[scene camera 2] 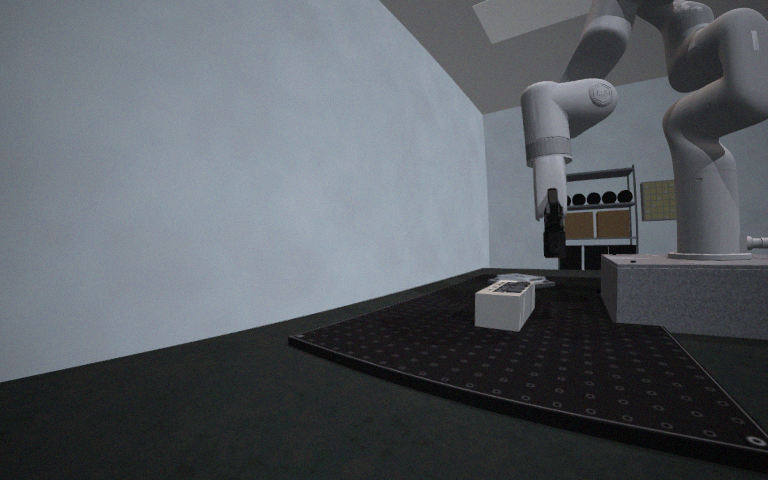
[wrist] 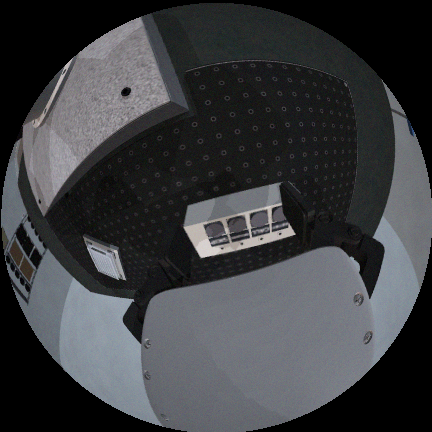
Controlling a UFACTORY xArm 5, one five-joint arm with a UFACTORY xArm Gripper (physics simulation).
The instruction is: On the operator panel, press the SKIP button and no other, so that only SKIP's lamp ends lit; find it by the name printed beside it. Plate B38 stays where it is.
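Seen in the pictures: gripper, between the fingertips: point(scene camera 2: 553, 256) point(wrist: 231, 215); arm's base, origin of its link: point(scene camera 2: 707, 258).
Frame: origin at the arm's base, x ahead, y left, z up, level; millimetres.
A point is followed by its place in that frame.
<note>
The operator panel point(scene camera 2: 498, 310) {x 350, y 256, z -64 mm} point(wrist: 197, 215) {x 315, y 111, z -57 mm} is a cream box with several round dark buttons in a row. SKIP's button point(wrist: 216, 230) {x 332, y 131, z -38 mm} is at the left end of the row in the wrist view; the labels below the buttons are too blurred to read there. The small lamps along the edge look dark. My gripper point(scene camera 2: 554, 250) {x 277, y 158, z 13 mm} point(wrist: 231, 215) {x 277, y 158, z 13 mm} is open and empty, above the panel, its fingers on either side of the button row in the wrist view. The right finger hides part of the panel's right end. A pale flat plate point(wrist: 105, 258) {x 366, y -172, z -68 mm}, perhaps B38, lies to the left; its marking is unreadable.
The panel stands on a black perforated board point(scene camera 2: 566, 362) {x 253, y 350, z -93 mm} point(wrist: 280, 135) {x 245, y 255, z -93 mm}. The grey robot base block point(scene camera 2: 679, 297) {x 90, y 146, z -51 mm} point(wrist: 125, 120) {x 174, y 107, z 0 mm} stands on the right in the scene view and at the upper left in the wrist view. A storage rack stands behind, and a pale wall runs along the left.
</note>
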